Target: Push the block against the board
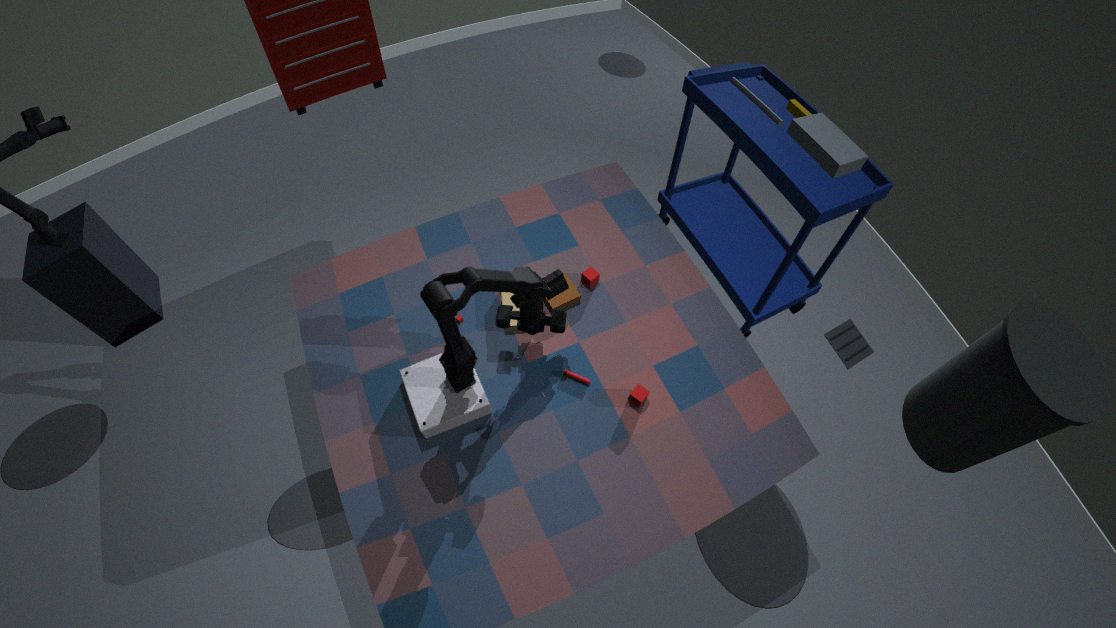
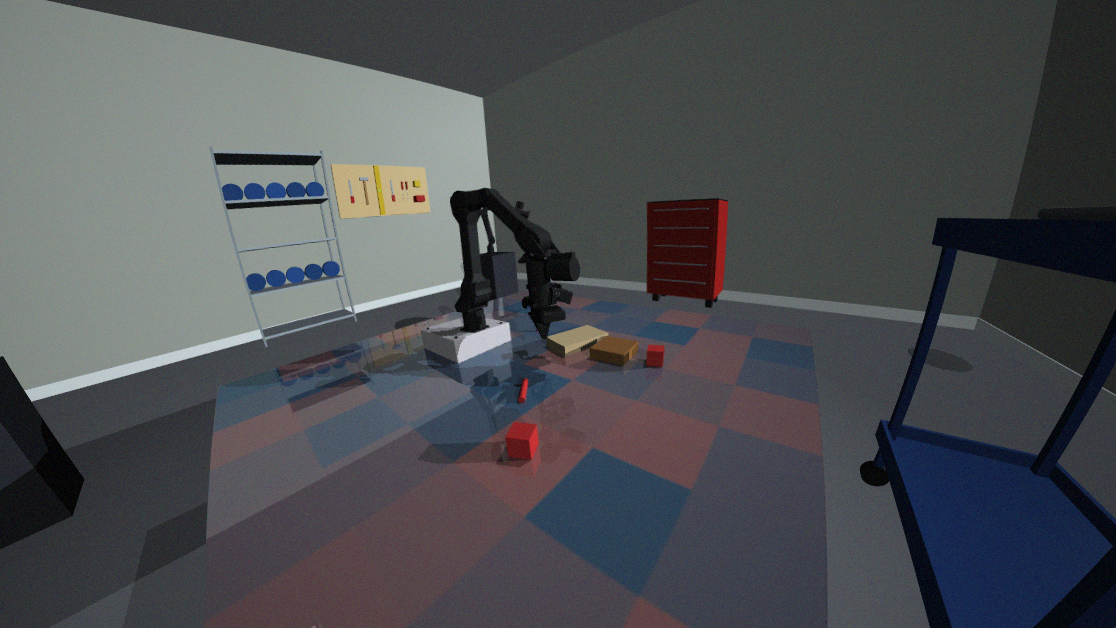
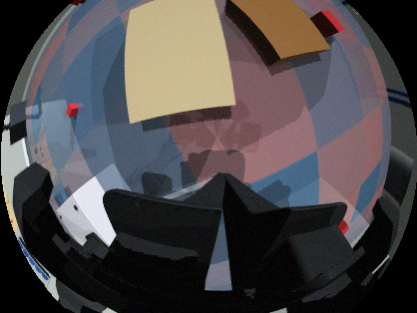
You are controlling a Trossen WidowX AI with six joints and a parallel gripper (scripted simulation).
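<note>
Right now the board is 30 mm ahead of my gripper tip, 130 mm to the left of it and 50 mm below it. From my gripper tip the other things lie so: red stick (50 mm ahead, 160 mm to the right, 50 mm below); square block (160 mm ahead, 100 mm to the left, 50 mm below); tiny red piece (150 mm behind, 190 mm to the left, 50 mm below).
</note>
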